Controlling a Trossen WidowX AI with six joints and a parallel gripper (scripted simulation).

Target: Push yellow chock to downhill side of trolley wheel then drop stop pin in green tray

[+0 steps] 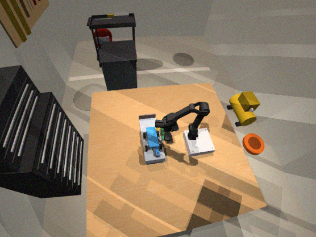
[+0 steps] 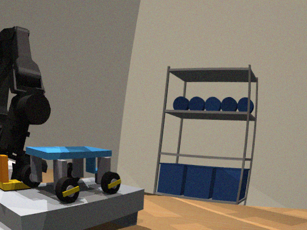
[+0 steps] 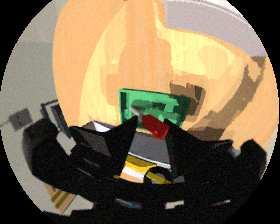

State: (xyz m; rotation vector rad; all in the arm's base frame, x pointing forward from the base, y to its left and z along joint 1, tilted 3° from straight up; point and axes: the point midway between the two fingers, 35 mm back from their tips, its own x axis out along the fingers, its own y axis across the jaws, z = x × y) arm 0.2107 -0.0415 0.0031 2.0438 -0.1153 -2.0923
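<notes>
Right now my gripper tip is 1 cm to the left of the red-headed stop pin. The rest, counted from my gripper tip: green tray 4 cm below; grey ramp 12 cm ahead, 10 cm to the left, 1 cm above; yellow chock 8 cm ahead, 5 cm above, 1 cm to the right.
</notes>
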